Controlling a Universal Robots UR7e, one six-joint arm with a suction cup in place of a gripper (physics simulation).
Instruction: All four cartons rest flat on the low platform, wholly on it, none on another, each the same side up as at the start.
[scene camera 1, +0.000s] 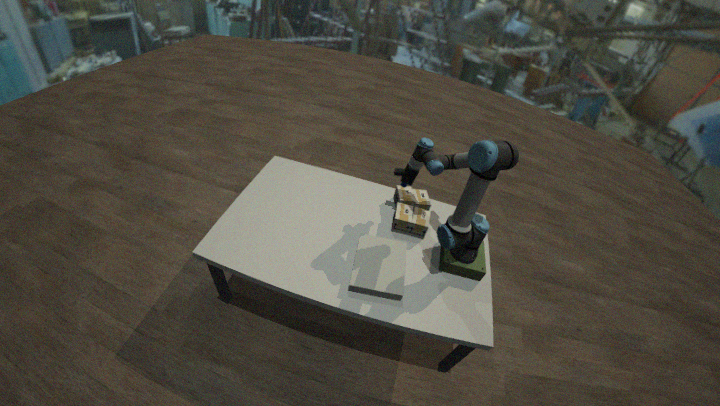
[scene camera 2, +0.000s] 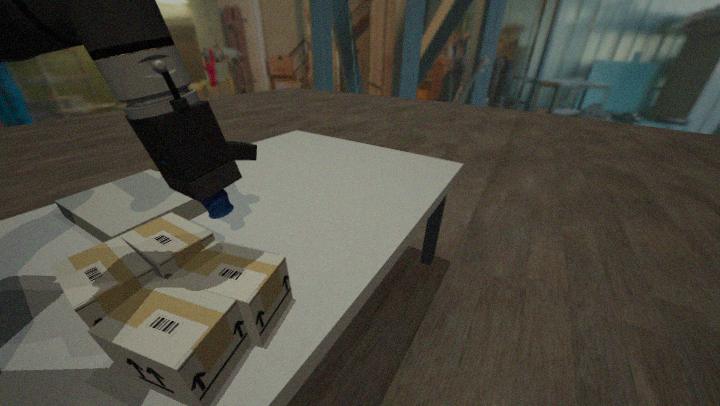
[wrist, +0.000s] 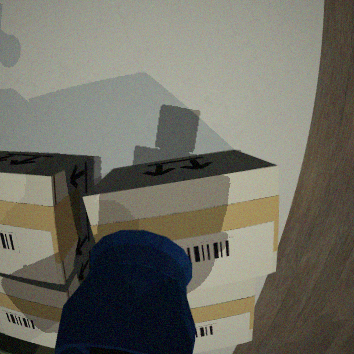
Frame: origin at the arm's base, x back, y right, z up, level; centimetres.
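Seen in the pictures: hand at its tool point: (scene camera 1: 403, 185) (scene camera 2: 221, 210) (wrist: 139, 271); arm's base at its link origin: (scene camera 1: 462, 252).
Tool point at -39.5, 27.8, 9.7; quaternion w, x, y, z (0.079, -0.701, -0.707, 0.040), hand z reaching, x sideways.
Observation:
Pixels of each thing's top centre, then the offset from my tool point to it, as dx, dy, dz. Level surfaces: height alone.
- back-left at its top centre: (wrist: 190, 241) (scene camera 2: 228, 267) (scene camera 1: 406, 193) +2.8, +3.2, -7.2
- back-right at its top centre: (wrist: 181, 327) (scene camera 2: 164, 314) (scene camera 1: 421, 196) +12.1, +4.2, -7.2
- front-left at its top centre: (scene camera 2: 165, 234) (scene camera 1: 404, 212) +4.5, -13.3, -7.2
- front-right at its top centre: (wrist: 7, 310) (scene camera 2: 99, 266) (scene camera 1: 421, 216) +14.1, -12.9, -7.2
- low platform at its top centre: (scene camera 2: 134, 195) (scene camera 1: 380, 262) -0.4, -47.4, -12.0
- white table at its surface level: dz -16.8
Four white cartons with tan tape stand upright close together on the table: back-left (scene camera 1: 404, 193) (scene camera 2: 252, 272) (wrist: 255, 240), back-right (scene camera 1: 421, 195) (scene camera 2: 163, 302) (wrist: 225, 307), front-left (scene camera 1: 403, 211) (scene camera 2: 171, 234) (wrist: 25, 215) and front-right (scene camera 1: 421, 215) (scene camera 2: 108, 259) (wrist: 42, 320) as scene camera 1 sees them. Side arrows point up in scene camera 2. My gripper's blue suction cup (scene camera 1: 405, 185) (scene camera 2: 218, 205) (wrist: 140, 245) hangs tilted a little above the back-left carton, apart from it, holding nothing. The low platform (scene camera 1: 390, 279) (scene camera 2: 110, 206) carries no carton. The cup hides part of the cartons in the wrist view.
The white table (scene camera 1: 282, 211) (scene camera 2: 327, 201) has its back edge close behind the cartons. The arm's green base (scene camera 1: 462, 267) stands to the right of the cartons and platform in scene camera 1. Arm shadows cross the platform and some carton tops.

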